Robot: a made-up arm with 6 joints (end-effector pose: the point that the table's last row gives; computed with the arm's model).
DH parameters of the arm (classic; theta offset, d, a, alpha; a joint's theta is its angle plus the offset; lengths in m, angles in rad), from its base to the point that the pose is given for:
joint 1: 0 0.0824 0 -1.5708
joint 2: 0.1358 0 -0.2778 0
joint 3: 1.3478 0 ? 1.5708
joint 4: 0 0.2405 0 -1.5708
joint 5: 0 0 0.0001 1.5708
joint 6: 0 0.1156 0 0
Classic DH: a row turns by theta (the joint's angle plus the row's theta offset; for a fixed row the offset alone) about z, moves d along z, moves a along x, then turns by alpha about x.
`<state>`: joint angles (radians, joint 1 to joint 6).
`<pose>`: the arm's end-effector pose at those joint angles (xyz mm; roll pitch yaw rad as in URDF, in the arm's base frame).
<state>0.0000 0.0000 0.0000 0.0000 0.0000 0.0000</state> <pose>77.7 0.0 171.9 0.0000 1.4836 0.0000</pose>
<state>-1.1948 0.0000 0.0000 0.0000 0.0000 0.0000</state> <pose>28.5 -72.3 171.9 0.0000 1.4836 -1.1948</pose>
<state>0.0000 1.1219 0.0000 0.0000 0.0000 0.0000</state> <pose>114.4 0.0 51.3 -3.1416 0.5361 -3.1416</pose>
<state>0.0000 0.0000 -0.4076 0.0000 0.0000 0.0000</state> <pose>28.2 0.0 307.6 0.0000 1.0760 0.0000</pose>
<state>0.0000 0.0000 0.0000 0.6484 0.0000 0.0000</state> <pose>77.7 0.1 172.0 1.4270 0.9174 1.4564</pose>
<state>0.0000 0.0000 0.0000 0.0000 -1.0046 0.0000</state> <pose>15.9 0.0 264.5 0.0000 0.4790 0.0000</pose>
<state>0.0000 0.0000 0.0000 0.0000 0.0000 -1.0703</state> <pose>77.7 0.0 171.9 -1.4715 0.4984 -1.5232</pose>
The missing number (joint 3, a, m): -0.0211
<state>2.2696 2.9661 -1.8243 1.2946 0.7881 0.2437</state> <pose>-340.5 282.6 -187.2 2.7001 -0.6699 -2.0501</pose>
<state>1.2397 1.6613 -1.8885 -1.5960 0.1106 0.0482</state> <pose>140.1 368.1 483.4 -1.2551 0.0561 -0.4291</pose>
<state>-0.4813 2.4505 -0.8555 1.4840 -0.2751 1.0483</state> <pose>235.5 -158.2 -120.7 2.8664 0.0837 0.1077</pose>
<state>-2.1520 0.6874 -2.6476 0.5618 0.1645 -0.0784</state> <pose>203.9 291.9 598.8 -0.2349 -0.2588 -1.6589</pose>
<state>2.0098 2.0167 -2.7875 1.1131 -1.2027 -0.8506</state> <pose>-33.7 299.2 573.0 0.9975 0.0440 1.8901</pose>
